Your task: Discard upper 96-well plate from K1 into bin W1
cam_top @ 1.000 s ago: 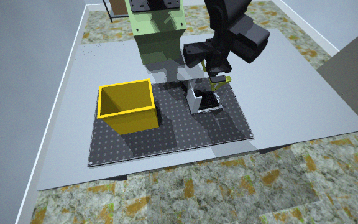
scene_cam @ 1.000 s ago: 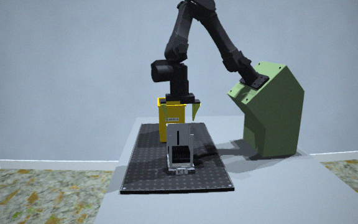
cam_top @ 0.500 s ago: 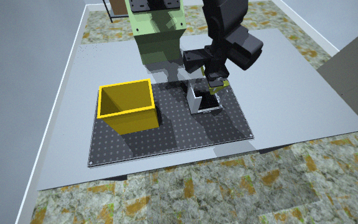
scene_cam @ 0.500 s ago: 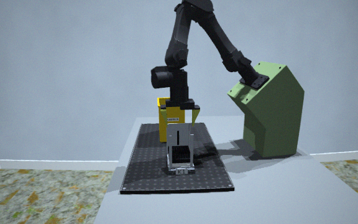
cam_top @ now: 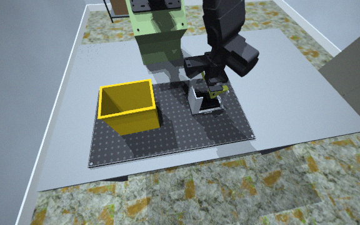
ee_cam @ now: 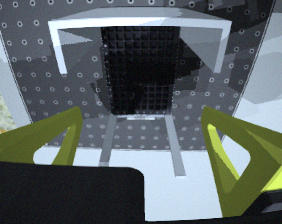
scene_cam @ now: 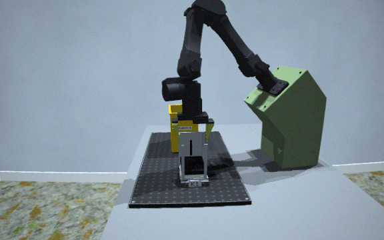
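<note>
Now: hand 100 mm above the black 96-well plate. From my hand the other things lie so: yellow plastics bin W1 (310 mm to the right, 50 mm below); white 96-well plate (110 mm below).
</note>
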